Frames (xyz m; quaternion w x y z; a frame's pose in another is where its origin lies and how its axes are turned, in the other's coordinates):
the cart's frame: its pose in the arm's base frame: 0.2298 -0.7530 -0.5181 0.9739 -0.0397 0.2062 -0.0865
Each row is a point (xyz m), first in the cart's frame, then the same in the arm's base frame.
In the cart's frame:
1: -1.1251 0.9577 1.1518
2: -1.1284 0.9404 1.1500
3: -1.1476 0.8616 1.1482
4: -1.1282 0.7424 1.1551
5: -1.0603 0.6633 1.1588
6: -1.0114 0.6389 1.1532
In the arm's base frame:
1: -0.1666 0.4433 0.8680
2: -0.1730 0.4268 0.8697
3: -0.2030 0.3529 0.8845
4: -0.2008 0.2326 0.8966
5: -0.1502 0.1425 0.8821
6: -0.1122 0.1093 0.8605

